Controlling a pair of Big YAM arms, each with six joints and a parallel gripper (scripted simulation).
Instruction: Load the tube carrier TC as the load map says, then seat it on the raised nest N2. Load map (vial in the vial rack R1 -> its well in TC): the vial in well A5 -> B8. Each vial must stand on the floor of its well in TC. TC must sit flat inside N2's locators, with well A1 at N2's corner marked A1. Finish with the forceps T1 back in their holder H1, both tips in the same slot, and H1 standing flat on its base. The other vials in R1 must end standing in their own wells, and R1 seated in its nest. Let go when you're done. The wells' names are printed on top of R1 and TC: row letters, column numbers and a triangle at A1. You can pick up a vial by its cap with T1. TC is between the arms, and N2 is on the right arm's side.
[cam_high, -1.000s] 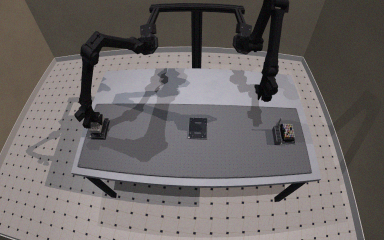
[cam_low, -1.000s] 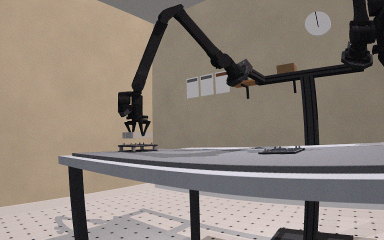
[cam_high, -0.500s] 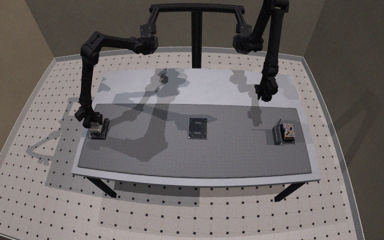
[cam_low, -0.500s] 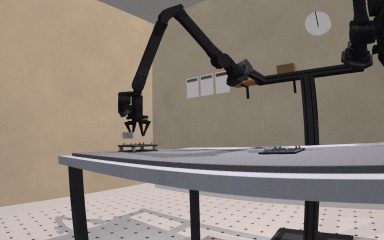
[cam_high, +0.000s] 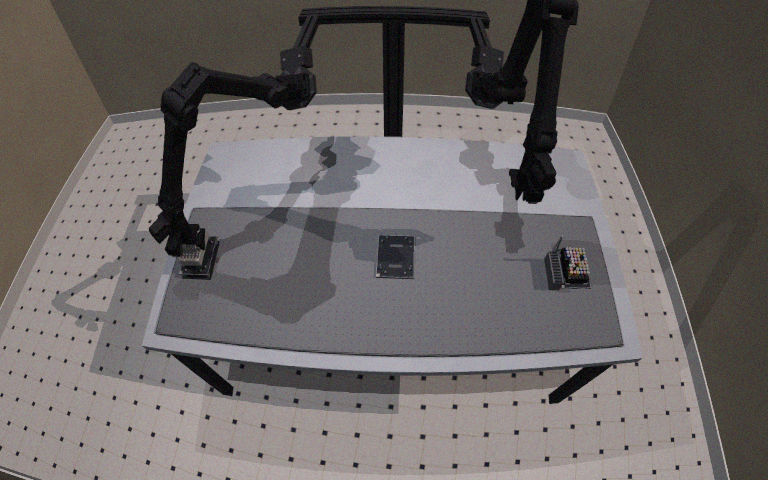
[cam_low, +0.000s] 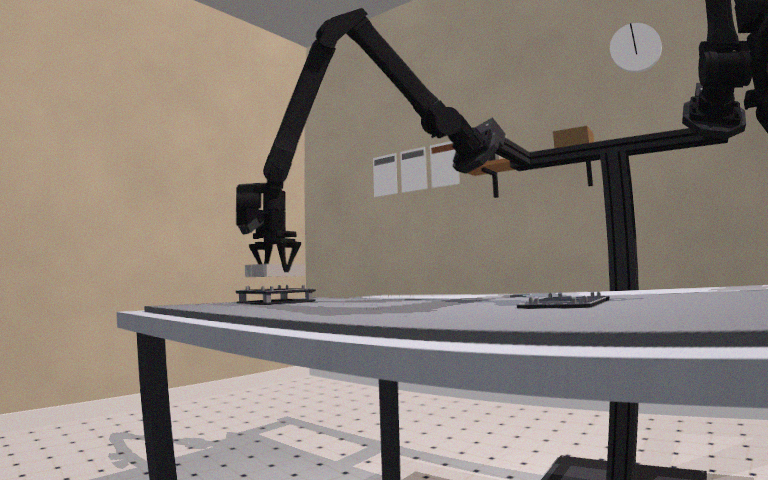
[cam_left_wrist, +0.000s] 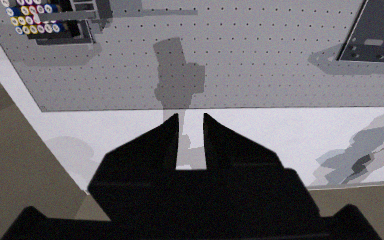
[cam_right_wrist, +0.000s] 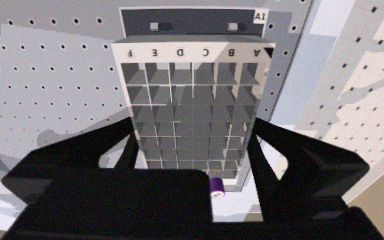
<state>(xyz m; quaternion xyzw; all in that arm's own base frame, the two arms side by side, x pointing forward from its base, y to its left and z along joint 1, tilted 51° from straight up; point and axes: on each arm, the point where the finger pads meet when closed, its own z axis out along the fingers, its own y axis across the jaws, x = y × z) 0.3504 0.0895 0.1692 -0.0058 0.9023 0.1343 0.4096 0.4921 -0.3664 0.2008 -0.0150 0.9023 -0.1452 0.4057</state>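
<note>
Right now the raised nest n2 is 60 mm below my right hand. From my right hand the other things lie so: holder h1: 80 mm ahead, 1240 mm to the left, 70 mm below; then tube carrier TC: right at my right hand.
</note>
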